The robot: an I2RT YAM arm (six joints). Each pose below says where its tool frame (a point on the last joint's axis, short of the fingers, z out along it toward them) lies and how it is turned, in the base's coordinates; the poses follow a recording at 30 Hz.
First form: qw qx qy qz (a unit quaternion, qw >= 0); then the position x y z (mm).
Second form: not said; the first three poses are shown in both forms.
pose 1, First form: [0.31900 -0.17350 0.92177 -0.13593 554.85 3.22 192.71]
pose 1, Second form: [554.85 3.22 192.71 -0.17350 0.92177 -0.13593 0.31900]
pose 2, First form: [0.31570 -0.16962 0.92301 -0.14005 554.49 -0.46 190.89]
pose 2, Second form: [554.49 -0.46 190.89 -0.16962 0.92301 -0.14005 0.31570]
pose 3, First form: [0.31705 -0.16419 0.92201 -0.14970 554.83 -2.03 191.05]
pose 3, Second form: [554.83 -2.03 191.05 -0.16419 0.92201 -0.14970 0.31705]
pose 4, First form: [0.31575 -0.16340 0.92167 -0.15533 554.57 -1.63 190.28]
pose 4, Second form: [554.57 -1.63 190.28 -0.16340 0.92167 -0.15533 0.31575]
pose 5, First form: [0.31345 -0.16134 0.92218 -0.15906 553.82 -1.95 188.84]
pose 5, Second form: [553.82 -1.95 188.84 -0.16134 0.92218 -0.15906 0.31345]
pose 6, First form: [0.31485 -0.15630 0.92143 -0.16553 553.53 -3.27 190.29]
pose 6, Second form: [553.53 -3.27 190.29 -0.15630 0.92143 -0.16553 0.31485]
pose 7, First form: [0.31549 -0.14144 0.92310 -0.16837 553.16 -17.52 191.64]
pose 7, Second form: [553.16 -17.52 191.64 -0.14144 0.92310 -0.16837 0.31549]
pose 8, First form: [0.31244 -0.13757 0.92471 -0.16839 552.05 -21.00 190.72]
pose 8, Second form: [552.05 -21.00 190.72 -0.13757 0.92471 -0.16839 0.31244]
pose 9, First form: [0.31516 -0.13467 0.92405 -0.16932 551.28 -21.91 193.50]
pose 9, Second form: [551.28 -21.91 193.50 -0.13467 0.92405 -0.16932 0.31516]
